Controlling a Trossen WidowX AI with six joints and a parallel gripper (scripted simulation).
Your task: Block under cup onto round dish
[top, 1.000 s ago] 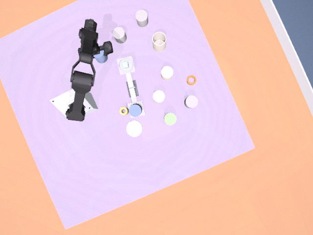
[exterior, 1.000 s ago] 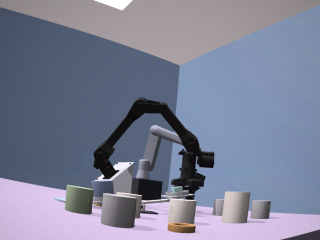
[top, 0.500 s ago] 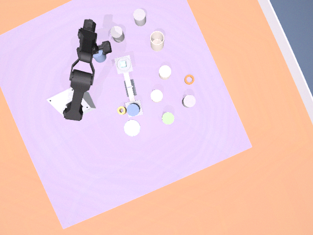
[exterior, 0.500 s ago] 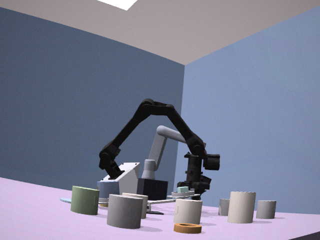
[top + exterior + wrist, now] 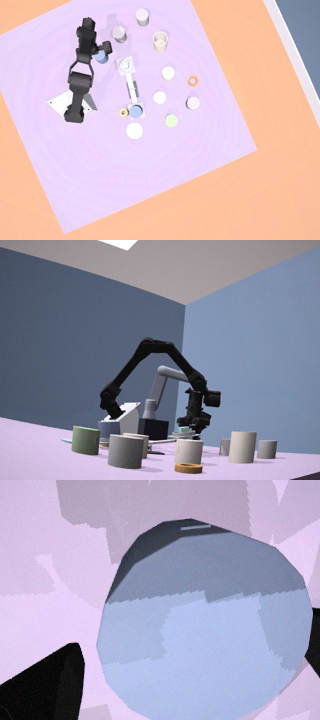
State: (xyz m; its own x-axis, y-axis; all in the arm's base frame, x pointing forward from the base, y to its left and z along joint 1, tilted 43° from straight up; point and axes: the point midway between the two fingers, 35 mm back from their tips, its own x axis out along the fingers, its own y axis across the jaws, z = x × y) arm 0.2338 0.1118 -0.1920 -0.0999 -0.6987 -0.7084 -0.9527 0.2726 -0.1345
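My gripper tip is 110 mm short of the pale teal block, 140 mm to the left of it and 40 mm below it. Also, from my gripper tip: beige cup (340 mm ahead, 110 mm to the right); white balance beam (70 mm ahead, 260 mm to the right, 20 mm below); yellow ring (40 mm behind, 350 mm to the right, 20 mm below).
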